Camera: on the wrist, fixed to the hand. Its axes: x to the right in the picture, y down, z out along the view.
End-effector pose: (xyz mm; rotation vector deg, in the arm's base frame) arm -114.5 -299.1 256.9 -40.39 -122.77 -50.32
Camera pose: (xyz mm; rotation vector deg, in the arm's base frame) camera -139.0 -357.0 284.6 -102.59 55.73 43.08
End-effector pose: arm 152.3 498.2 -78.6 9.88 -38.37 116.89
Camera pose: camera 181.6 558.5 -93.7 54.22 -4.06 -51.32
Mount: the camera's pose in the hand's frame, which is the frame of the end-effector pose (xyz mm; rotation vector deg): 23.8 -42.6 -48.4 1.91 -33.58 -168.76
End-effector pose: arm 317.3 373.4 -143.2 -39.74 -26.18 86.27
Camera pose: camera 382.2 393.4 -153.7 40.51 -56.12 -68.88
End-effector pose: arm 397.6 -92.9 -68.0 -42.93 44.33 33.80
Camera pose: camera 422.3 -151.3 -94.5 -45.84 -68.78 -103.71
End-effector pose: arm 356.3 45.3 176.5 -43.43 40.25 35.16
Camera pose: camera 384.8 -11.3 150.0 -40.82 -69.82 -104.17
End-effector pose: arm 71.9 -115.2 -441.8 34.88 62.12 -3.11
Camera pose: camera 30.1 -121.2 -496.0 -78.89 25.94 -143.06
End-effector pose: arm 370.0 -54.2 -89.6 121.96 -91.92 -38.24
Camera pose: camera 436.9 -64.5 -78.0 -84.80 -98.90 52.12
